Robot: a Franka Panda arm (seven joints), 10 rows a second.
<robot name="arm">
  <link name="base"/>
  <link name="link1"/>
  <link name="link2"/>
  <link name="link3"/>
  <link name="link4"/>
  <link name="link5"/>
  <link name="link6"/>
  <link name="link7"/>
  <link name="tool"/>
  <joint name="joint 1" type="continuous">
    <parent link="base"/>
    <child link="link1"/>
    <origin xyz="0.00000 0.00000 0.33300"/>
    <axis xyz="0 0 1"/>
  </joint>
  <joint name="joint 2" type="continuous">
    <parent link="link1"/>
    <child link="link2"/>
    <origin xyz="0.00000 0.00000 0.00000" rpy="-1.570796 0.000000 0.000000"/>
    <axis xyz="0 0 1"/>
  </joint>
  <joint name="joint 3" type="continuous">
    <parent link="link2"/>
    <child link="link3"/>
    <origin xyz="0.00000 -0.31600 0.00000" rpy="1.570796 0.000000 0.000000"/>
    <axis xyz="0 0 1"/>
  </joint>
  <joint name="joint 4" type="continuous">
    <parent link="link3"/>
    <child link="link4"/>
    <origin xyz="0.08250 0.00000 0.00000" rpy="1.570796 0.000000 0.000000"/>
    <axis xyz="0 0 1"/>
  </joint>
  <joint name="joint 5" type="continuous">
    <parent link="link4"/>
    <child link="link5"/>
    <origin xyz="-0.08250 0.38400 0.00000" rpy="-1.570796 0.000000 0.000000"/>
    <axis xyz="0 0 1"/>
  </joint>
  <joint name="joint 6" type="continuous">
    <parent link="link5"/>
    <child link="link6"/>
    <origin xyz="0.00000 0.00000 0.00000" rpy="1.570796 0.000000 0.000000"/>
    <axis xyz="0 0 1"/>
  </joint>
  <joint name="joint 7" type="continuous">
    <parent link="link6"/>
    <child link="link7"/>
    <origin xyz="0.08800 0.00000 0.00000" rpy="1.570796 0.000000 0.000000"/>
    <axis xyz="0 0 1"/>
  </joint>
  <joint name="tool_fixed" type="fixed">
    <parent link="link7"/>
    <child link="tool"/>
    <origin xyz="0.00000 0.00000 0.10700"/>
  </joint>
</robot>
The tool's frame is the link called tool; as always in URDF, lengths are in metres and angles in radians. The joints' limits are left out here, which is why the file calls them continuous.
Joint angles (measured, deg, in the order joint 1, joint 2, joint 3, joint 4, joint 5, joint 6, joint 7), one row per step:
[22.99, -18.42, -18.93, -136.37, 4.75, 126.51, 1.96]
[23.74, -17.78, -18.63, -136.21, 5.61, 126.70, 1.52]
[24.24, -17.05, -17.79, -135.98, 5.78, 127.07, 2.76]
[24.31, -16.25, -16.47, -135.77, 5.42, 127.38, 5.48]
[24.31, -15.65, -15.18, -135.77, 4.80, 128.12, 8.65]
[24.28, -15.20, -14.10, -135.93, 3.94, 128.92, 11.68]
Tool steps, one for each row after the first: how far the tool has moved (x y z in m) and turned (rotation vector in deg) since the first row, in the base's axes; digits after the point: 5 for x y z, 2 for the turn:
[0.00137, 0.00940, -0.00290, 0.38, 0.24, 1.00]
[0.00294, 0.02089, -0.00532, 0.19, 0.47, 0.92]
[0.00406, 0.03273, -0.00840, -0.44, 0.96, -0.30]
[0.00462, 0.04348, -0.01111, -1.11, 1.04, -1.98]
[0.00455, 0.05206, -0.01406, -1.85, 1.00, -3.61]

